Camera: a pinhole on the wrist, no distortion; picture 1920 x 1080 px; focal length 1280.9 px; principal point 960.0 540.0 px. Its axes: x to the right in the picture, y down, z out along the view. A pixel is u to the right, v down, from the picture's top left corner.
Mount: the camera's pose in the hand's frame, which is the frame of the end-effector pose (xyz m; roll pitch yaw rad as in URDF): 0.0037 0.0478 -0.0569 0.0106 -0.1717 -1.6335
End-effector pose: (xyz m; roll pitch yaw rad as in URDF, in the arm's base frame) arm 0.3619 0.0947 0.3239 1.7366 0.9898 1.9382
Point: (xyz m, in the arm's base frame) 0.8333 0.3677 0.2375
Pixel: 1023.3 796.5
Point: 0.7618 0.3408 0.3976
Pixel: 830.9 486.4
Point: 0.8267 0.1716 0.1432
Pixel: 1545.1 816.2
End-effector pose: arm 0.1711 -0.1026 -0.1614 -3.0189 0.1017 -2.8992
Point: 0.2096 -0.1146 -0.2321
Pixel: 1842.6 266.2
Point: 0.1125 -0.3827 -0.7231
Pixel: 1687.3 975.6
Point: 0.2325 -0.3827 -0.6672
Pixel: 1830.1 726.0
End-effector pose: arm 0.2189 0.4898 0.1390 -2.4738 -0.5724 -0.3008
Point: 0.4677 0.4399 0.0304
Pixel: outside the picture
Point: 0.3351 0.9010 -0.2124
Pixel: 1737.2 72.4
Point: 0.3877 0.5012 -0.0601
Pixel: 912.2 627.5
